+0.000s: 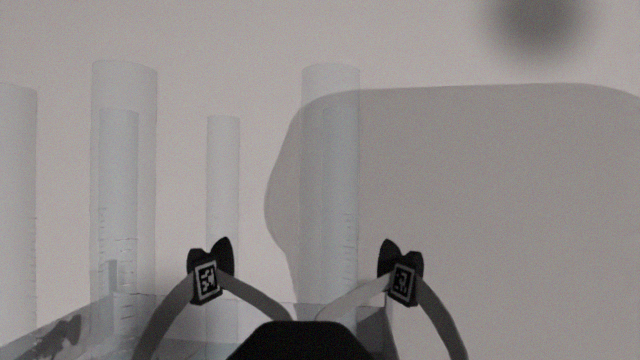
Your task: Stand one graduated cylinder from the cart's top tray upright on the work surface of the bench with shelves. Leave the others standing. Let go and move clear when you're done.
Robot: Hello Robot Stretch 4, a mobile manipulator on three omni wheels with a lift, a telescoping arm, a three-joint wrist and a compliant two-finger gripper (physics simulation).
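Observation:
Several clear graduated cylinders stand upright in the cart's top tray. A wide one shows between my fingertips, right of their midpoint, with another outline overlapping it. A slim one stands behind the left fingertip. At the left, a slim cylinder overlaps a wider one, and another wide one is cut by the left edge. My gripper is open, its fingers wider apart than the wide cylinder and touching none that I can see. The gripper body hides the cylinder's base. The bench with shelves does not show.
A pale wall stands behind the cart, with a large dark shadow across its right side. A dark blurred round spot shows at the top right. The tray's dark left side wall slants across the lower left.

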